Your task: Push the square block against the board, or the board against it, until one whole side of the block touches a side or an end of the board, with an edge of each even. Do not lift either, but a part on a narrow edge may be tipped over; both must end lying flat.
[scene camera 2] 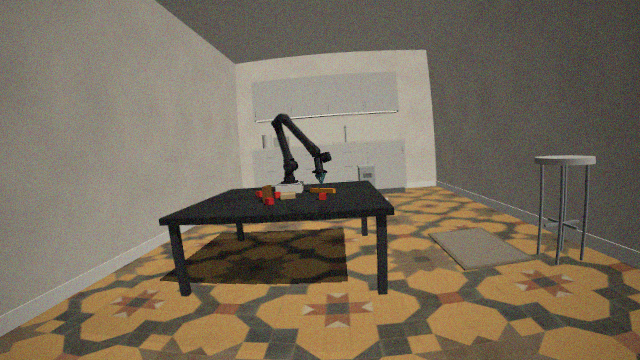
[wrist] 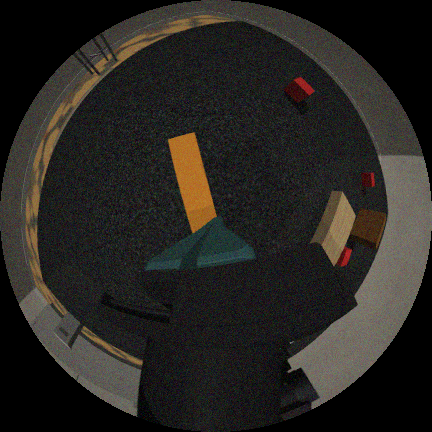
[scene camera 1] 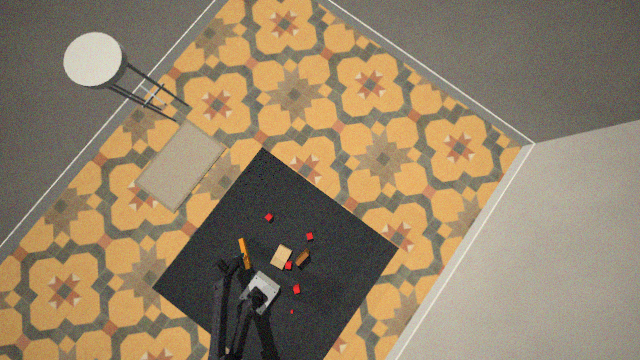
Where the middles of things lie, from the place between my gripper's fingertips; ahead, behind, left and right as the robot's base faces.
I see the orange board (wrist: 190, 174) 50 mm below my hand and 20 mm behind it. Round my hand: brown block (wrist: 367, 228): 330 mm to the right, 260 mm ahead, 10 mm below; then pale square block (wrist: 337, 219): 220 mm to the right, 140 mm ahead, 50 mm below.
